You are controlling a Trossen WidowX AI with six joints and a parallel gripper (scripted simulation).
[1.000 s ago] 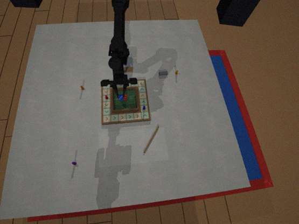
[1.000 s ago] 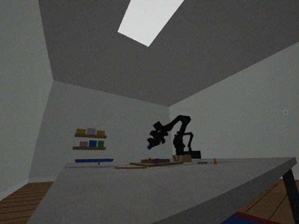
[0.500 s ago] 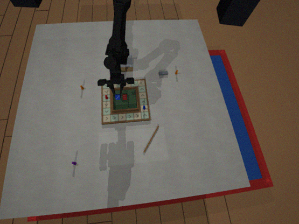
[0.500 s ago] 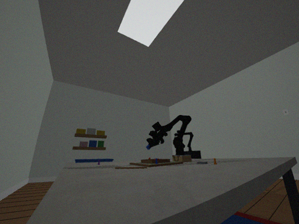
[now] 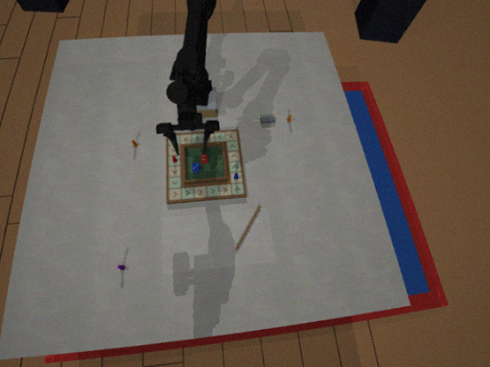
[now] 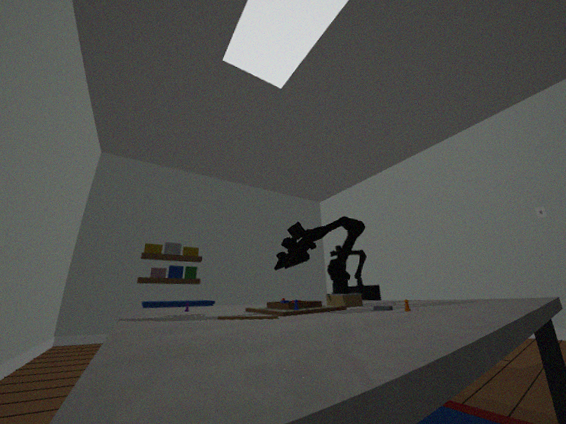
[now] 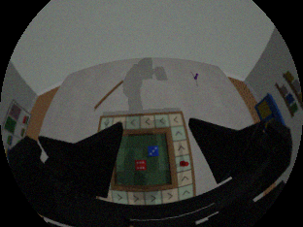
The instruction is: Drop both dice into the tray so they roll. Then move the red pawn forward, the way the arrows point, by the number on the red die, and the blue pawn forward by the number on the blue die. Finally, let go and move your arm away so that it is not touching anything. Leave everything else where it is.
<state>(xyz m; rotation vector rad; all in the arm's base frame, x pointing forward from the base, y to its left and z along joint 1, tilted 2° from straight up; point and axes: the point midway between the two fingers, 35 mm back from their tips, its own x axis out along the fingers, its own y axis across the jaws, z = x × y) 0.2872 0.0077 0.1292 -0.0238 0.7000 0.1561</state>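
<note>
Now: the red pawn 140 mm below my gripper tip, 90 mm to the right of it and 50 mm behind it. Round my gripper tip: green tray (160 mm below, 50 mm behind, 30 mm to the left); then wooden stick (200 mm to the left, 190 mm ahead, 160 mm below); then blue pawn (150 mm to the left, 140 mm below).
</note>
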